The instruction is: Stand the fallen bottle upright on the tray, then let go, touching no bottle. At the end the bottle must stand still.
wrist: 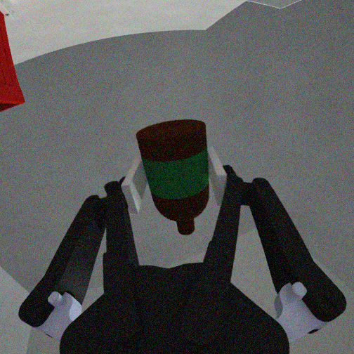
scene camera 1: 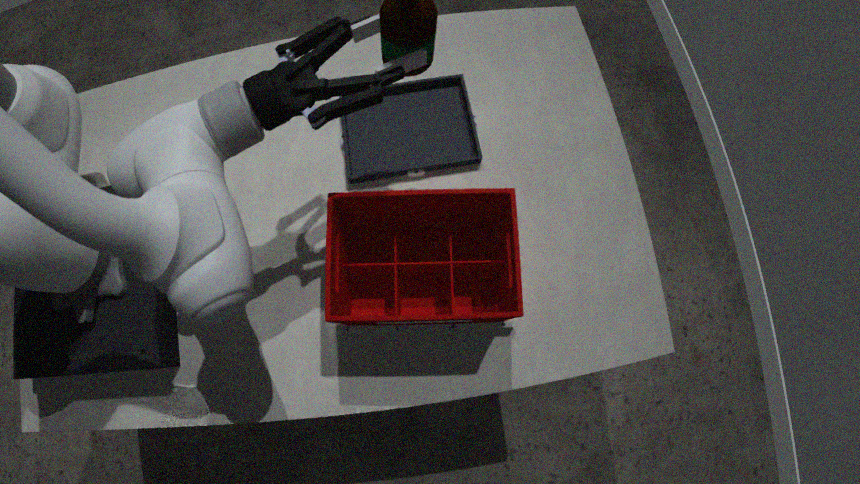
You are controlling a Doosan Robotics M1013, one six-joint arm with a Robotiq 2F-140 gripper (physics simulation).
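Places are measured from the arm's base along level axes (x up, y back, z right), in metres.
Where they show: gripper, fingertip midpoint: (scene camera 1: 411, 35); arm's base, link origin: (scene camera 1: 88, 258).
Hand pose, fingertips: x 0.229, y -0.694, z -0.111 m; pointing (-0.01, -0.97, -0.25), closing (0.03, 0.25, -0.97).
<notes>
Things, the pixels of their top centre, and the offset from my fingertips. "pt": a spot on its surface instead. Level surfaces: height alone.
- brown bottle with a green band, surface spot: (scene camera 1: 409, 27) pt dx +0.057, dy +0.008, dz +0.035 m
- dark grey tray, surface spot: (scene camera 1: 415, 132) pt dx -0.294, dy +0.004, dz +0.001 m
- red crate with dividers, top centre: (scene camera 1: 422, 253) dx -0.124, dy +0.050, dz +0.270 m
- pale table, surface height: dx -0.299 m
A brown bottle with a green band (scene camera 1: 409, 27) (wrist: 176, 177) is held off the table between the fingers of my gripper (scene camera 1: 389, 43) (wrist: 175, 162). The gripper is shut on it around the green band. In the wrist view the wide base faces up the picture and the thin neck points down towards the palm. In the scene view the bottle is near the top edge, partly cut off, and its neck is out of sight; its exact tilt is hard to tell. The dark grey tray (scene camera 1: 415, 132) lies flat, below the bottle in the picture; no bottle stands on it.
A red crate with dividers (scene camera 1: 423, 192) (wrist: 9, 75) stands beside the tray, towards the bottom of the scene view. Its compartments look dark. The pale table (scene camera 1: 577, 192) carries both. The white arm (scene camera 1: 204, 222) reaches in from the left, above the dark robot base (scene camera 1: 129, 337).
</notes>
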